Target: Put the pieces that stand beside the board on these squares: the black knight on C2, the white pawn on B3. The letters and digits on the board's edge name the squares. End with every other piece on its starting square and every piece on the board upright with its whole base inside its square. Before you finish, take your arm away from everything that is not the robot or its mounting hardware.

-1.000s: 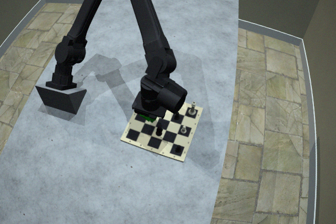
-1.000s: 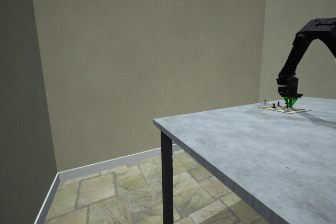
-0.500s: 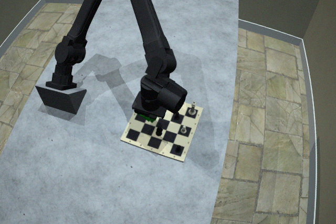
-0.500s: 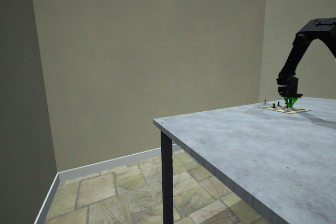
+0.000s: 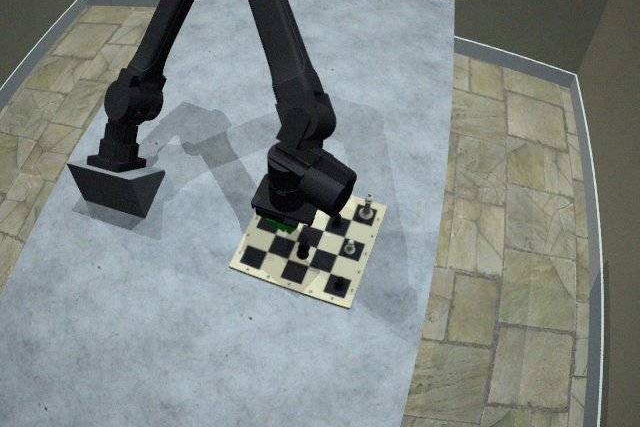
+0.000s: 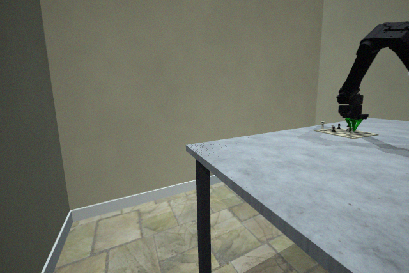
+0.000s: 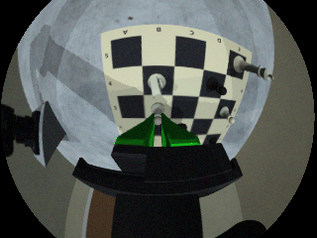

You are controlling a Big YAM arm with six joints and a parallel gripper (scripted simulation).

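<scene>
Right now the chessboard is 40 mm ahead of my hand, 10 mm to the left of it and 20 mm below it. Also, from my hand: tall white piece (120 mm ahead, 80 mm to the left, 10 mm above); black knight (40 mm ahead, 30 mm to the right).
</scene>
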